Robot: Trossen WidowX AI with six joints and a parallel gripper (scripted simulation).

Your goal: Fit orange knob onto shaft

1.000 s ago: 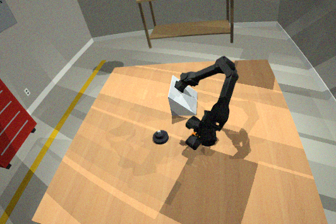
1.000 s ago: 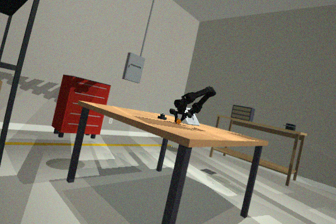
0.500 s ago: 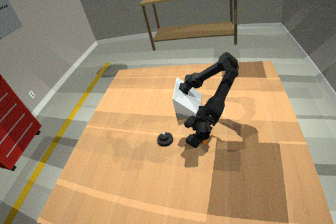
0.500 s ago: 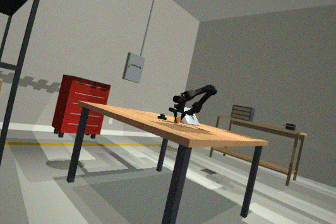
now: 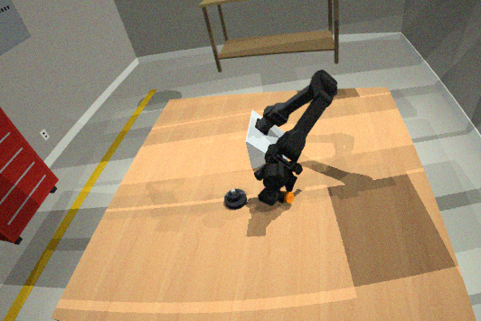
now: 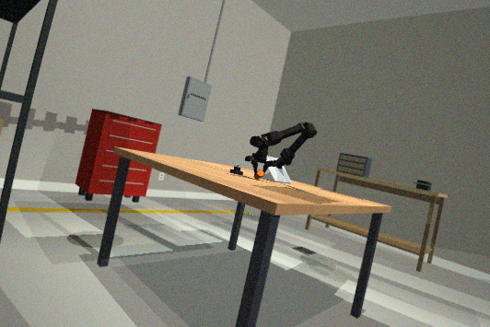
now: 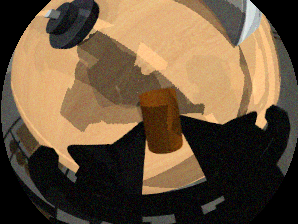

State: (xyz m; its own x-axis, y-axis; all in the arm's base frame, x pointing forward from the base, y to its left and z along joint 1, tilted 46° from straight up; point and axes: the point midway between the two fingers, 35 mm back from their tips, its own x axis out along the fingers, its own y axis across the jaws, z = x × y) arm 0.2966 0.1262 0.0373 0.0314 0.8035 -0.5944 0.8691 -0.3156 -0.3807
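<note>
My gripper tip is now 19 cm to the left of the dark round pedestal. The rest, counted from my gripper tip: orange knob 1 cm above.
</note>
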